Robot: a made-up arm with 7 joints.
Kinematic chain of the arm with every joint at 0, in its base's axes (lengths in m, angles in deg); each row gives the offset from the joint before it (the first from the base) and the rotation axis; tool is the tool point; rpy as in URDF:
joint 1: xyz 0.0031 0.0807 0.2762 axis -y
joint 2: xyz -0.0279 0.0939 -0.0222 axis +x
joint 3: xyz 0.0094 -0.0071 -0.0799 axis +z
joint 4: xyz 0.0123 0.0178 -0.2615 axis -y
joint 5: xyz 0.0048 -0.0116 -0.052 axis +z
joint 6: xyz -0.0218 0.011 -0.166 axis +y
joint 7: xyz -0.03 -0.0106 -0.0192 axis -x
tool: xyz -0.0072 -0.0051 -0.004 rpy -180 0 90
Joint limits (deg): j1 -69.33..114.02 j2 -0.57..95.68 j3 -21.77..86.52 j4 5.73..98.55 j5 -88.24..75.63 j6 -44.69..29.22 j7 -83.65..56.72
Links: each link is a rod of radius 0.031 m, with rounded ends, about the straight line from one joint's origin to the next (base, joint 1, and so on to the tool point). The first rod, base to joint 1, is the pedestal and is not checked.
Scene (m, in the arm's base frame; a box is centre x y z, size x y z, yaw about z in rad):
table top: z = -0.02
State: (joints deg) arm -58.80 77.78 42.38 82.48 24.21 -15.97 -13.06
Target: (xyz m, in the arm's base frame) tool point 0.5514 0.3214 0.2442
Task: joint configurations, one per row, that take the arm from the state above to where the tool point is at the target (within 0.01 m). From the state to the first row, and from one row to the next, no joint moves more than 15 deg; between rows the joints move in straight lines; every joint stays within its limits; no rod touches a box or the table.
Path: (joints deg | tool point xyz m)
1: -43.92 75.91 39.58 76.37 19.25 -4.78 -21.72 | 0.1294 0.6397 0.1535
2: -29.04 74.04 36.78 70.25 14.30 6.41 -30.39 | 0.1256 0.6613 0.1605
3: -14.16 72.17 33.98 64.14 9.34 17.61 -39.05 | 0.1245 0.6760 0.1616
4: -0.55 62.60 30.25 62.57 12.30 10.97 -34.97 | 0.1562 0.6574 0.0968
5: 13.05 53.04 26.53 60.99 15.25 4.33 -30.88 | 0.2224 0.6201 0.0505
6: 26.65 43.48 22.81 59.42 18.20 -2.31 -26.80 | 0.3123 0.5655 0.0372
7: 40.25 33.92 19.08 57.85 21.16 -8.95 -22.71 | 0.4096 0.4955 0.0659
8: 53.85 24.35 15.36 56.27 24.11 -15.59 -18.63 | 0.4953 0.4131 0.1373
9: 67.45 14.79 11.64 54.70 27.06 -22.23 -14.54 | 0.5514 0.3214 0.2442

